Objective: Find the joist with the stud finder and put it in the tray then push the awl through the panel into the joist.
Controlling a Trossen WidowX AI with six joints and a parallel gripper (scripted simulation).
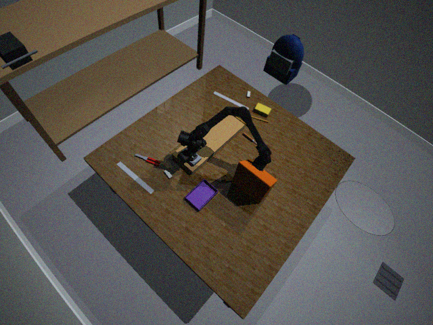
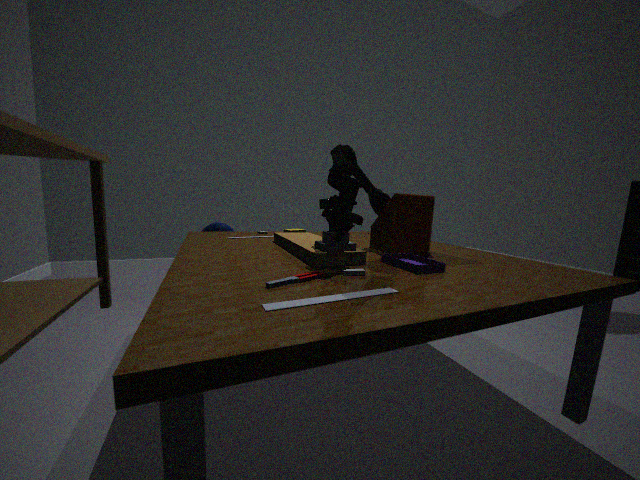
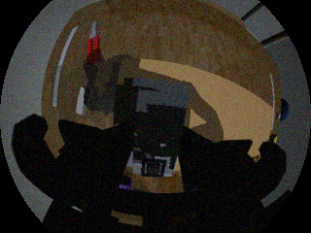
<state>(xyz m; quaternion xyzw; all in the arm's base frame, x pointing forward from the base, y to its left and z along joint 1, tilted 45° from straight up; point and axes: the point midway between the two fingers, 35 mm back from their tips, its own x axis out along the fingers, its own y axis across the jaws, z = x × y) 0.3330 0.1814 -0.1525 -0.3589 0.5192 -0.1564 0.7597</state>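
Now: the purple tray 240 mm behind my gripper tip, 90 mm to the left of it and 50 mm below it. The rest, counted from my gripper tip: awl: 430 mm to the right, 130 mm behind, 60 mm below; then stud finder: 20 mm behind, 20 mm above; then yellow block: 690 mm to the right, 50 mm below, 10 mm ahead.
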